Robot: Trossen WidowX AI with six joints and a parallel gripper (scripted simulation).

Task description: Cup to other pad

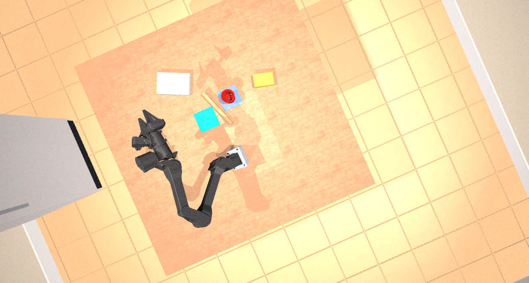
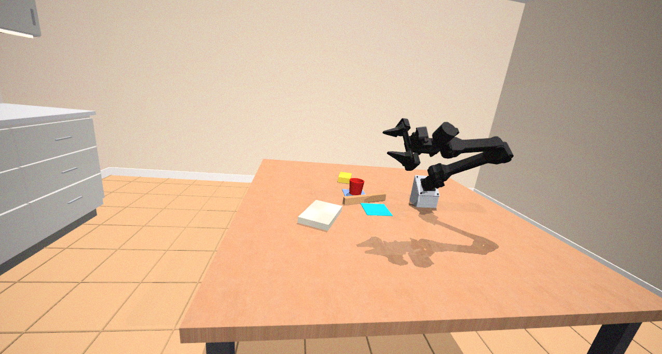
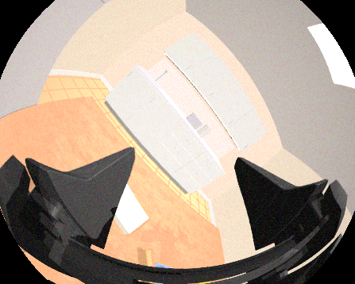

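The red cup lies 3 cm behind my gripper tip, 34 cm to the right of it and 29 cm below it. Also, from my gripper tip: cyan pad (8 cm behind, 16 cm to the right, 34 cm below); white box (18 cm ahead, 9 cm to the right, 32 cm below); wooden bar (5 cm behind, 25 cm to the right, 33 cm below).
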